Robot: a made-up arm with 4 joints.
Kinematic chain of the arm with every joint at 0, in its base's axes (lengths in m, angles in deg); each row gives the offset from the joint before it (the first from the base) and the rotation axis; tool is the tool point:
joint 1: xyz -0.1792 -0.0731 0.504 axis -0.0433 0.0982 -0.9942
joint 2: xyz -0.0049 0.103 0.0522 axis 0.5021 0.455 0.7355
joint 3: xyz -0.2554 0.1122 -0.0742 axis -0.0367 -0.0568 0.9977
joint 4: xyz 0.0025 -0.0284 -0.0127 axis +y
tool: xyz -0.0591 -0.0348 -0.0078
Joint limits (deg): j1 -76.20..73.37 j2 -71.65..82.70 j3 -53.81..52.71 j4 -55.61..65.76
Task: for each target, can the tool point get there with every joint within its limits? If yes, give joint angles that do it. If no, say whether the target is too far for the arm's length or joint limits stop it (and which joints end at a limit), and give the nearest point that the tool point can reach.
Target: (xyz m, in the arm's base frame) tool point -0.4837 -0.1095 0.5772
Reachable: yes | joints -1.01 47.44 -1.98 11.20
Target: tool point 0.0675 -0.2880 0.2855
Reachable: no: joint limits stop it (at a limit: joint 1, joint 2) | nearest point -0.1110 -0.3130 0.5297 | short by 0.304 m
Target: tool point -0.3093 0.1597 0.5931
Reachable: yes | joints 54.70 34.30 21.96 49.62
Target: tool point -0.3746 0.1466 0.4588
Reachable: yes | joints 17.66 -8.74 40.83 12.09
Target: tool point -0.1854 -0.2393 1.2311
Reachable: no: too far | nearest point -0.2678 -0.3222 0.6409 | short by 0.602 m
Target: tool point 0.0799 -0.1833 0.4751
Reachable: no: joint limits stop it (at a limit: joint 1, joint 2) | nearest point -0.0926 -0.2805 0.5647 | short by 0.217 m
